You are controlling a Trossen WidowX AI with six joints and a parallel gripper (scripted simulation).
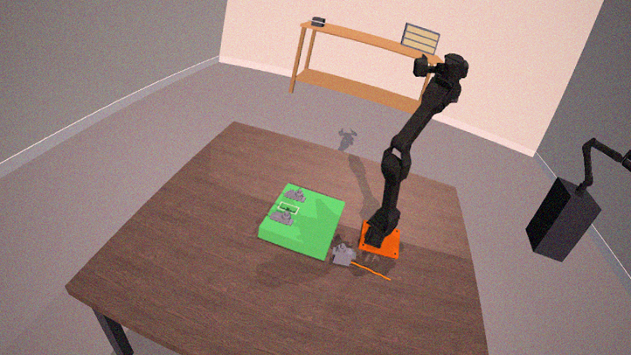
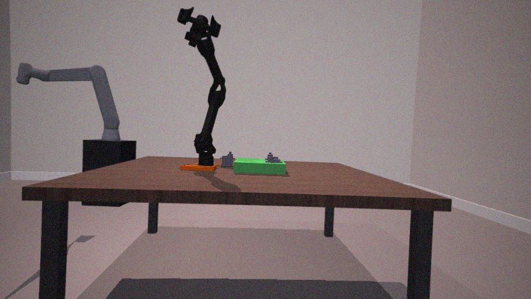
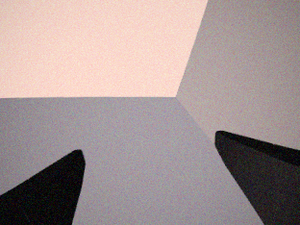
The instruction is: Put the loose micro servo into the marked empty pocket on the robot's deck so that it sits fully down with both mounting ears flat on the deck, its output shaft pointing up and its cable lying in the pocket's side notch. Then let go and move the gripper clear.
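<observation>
My gripper tip is 220 mm short of the green deck, 220 mm to the right of it and 670 mm above it.
</observation>
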